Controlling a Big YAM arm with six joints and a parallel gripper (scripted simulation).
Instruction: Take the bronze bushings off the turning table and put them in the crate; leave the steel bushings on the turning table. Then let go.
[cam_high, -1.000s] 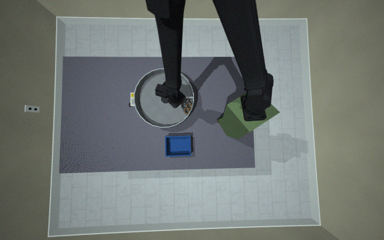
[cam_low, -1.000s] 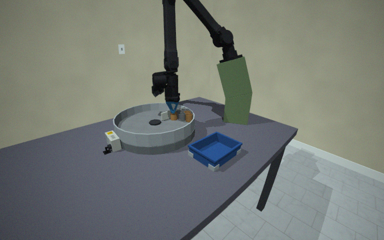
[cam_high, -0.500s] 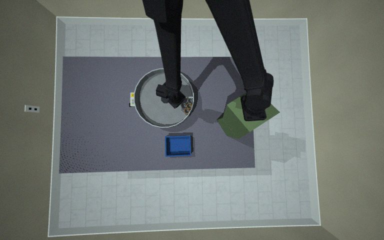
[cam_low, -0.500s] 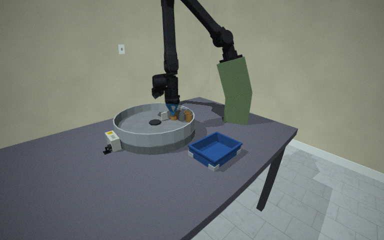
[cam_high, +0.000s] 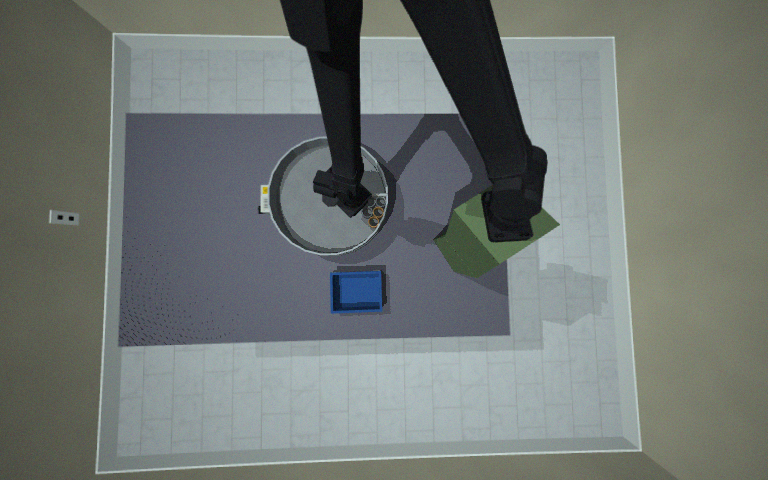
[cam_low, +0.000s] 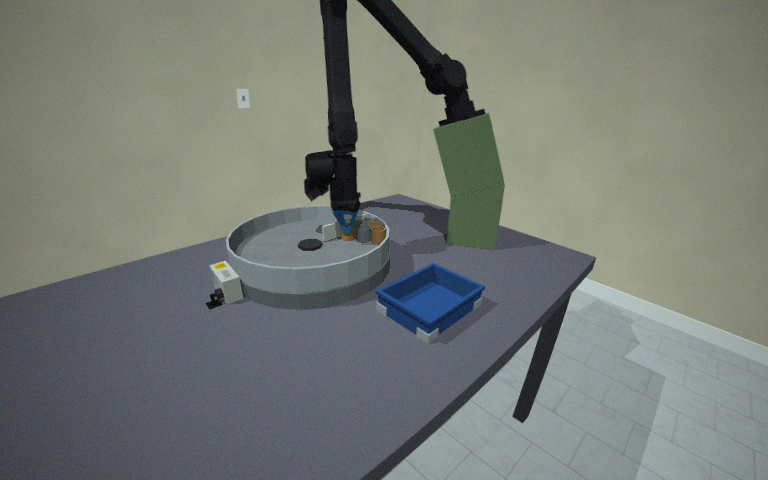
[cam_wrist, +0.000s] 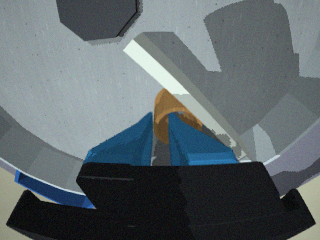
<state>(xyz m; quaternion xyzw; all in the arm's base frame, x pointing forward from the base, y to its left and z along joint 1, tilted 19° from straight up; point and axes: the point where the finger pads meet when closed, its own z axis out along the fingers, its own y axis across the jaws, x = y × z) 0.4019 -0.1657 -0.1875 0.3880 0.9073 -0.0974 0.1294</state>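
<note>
Right now the blue crate is 2 cm ahead of my hand, 31 cm to the left of it and 6 cm below it. Also, from my hand: grey turning table (10 cm ahead, 4 cm to the right, 3 cm below).
</note>
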